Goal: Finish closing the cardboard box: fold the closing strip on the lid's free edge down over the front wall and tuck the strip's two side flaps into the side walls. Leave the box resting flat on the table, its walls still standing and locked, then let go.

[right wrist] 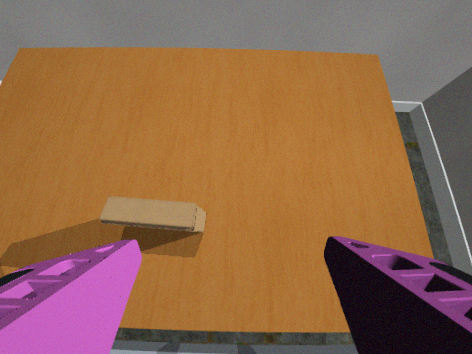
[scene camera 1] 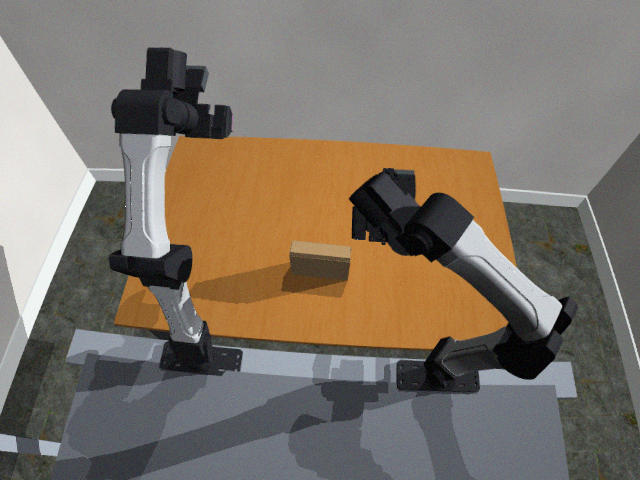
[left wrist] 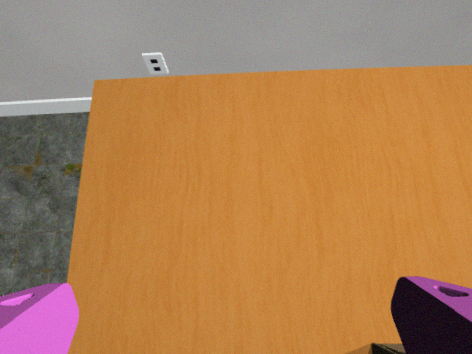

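A small light brown cardboard box (scene camera 1: 320, 260) (right wrist: 147, 212) rests on the table, its long side along the table's front edge. Its top is covered and its front side is in shade. A thin dark line runs along the top's front edge, and another seam shows near the right end. Whether the strip and side flaps are tucked is too small to tell. My right gripper (scene camera 1: 381, 204) (right wrist: 232, 247) is open and empty, raised above the table to the right of and behind the box. My left gripper (scene camera 1: 217, 100) (left wrist: 235, 295) is open and empty, high at the back left, well away from the box.
The wooden table (scene camera 1: 258, 180) (left wrist: 225, 175) (right wrist: 250, 125) reaches back toward a grey wall (scene camera 1: 336, 67). The arm bases stand along its front edge. A small dark-edged piece shows at the lower right of the left wrist view; I cannot tell what it is.
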